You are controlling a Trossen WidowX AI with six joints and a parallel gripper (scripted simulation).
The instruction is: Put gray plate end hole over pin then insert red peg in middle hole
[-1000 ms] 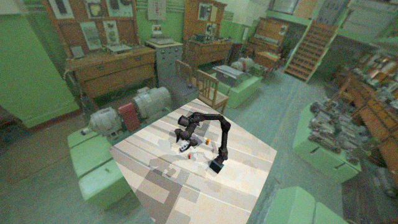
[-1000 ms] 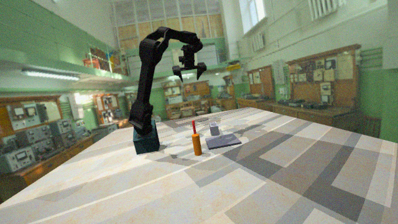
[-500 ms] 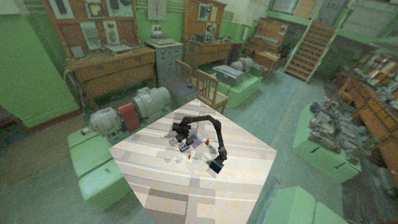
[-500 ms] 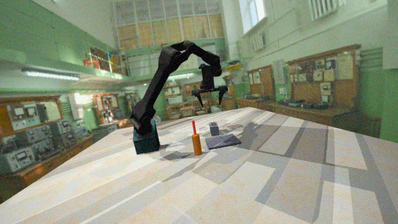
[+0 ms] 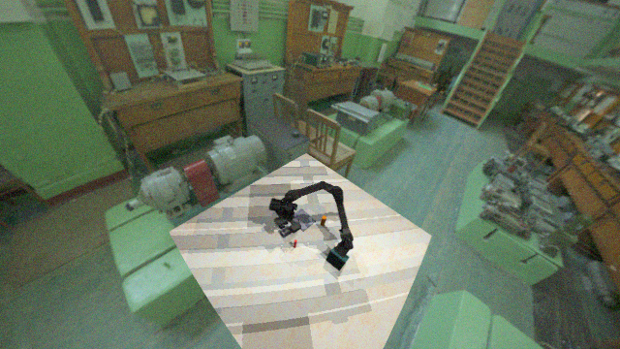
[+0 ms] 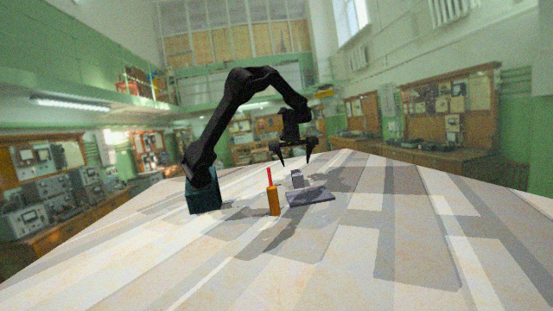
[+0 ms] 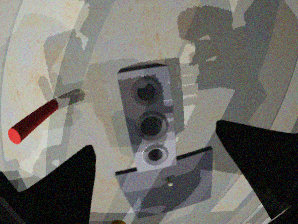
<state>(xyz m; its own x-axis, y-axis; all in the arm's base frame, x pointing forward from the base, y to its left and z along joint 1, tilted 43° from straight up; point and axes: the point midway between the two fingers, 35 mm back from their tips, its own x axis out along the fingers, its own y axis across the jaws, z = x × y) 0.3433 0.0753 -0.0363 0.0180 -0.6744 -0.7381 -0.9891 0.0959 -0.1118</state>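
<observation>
Now: the gray plate 40 mm below my gripper tip. From my gripper tip the other things lie so: red peg (110 mm behind, 40 mm to the left, 40 mm below); then orange cylinder (120 mm behind, 220 mm to the right, 40 mm below); then dark base (130 mm to the right, 70 mm below).
</observation>
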